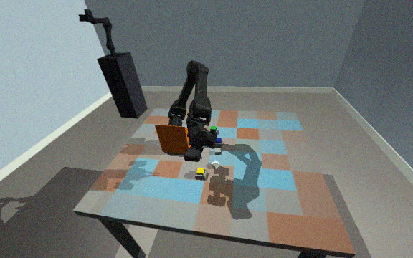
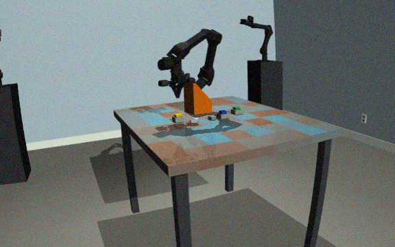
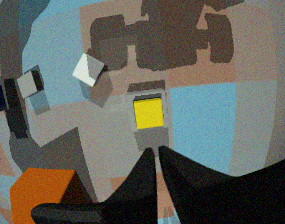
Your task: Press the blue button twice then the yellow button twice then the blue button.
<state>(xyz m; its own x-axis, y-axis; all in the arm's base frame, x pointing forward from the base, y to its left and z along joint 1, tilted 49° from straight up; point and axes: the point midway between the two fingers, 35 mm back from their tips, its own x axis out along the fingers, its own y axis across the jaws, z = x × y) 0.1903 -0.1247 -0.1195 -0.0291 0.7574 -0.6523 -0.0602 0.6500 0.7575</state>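
My gripper tip is now 9 cm above the yellow button. Also, from my gripper tip: grey block: 5 cm ahead, 17 cm to the left, 11 cm below; white block: 6 cm ahead, 7 cm to the left, 11 cm below; blue button: 4 cm ahead, 24 cm to the left, 9 cm below.
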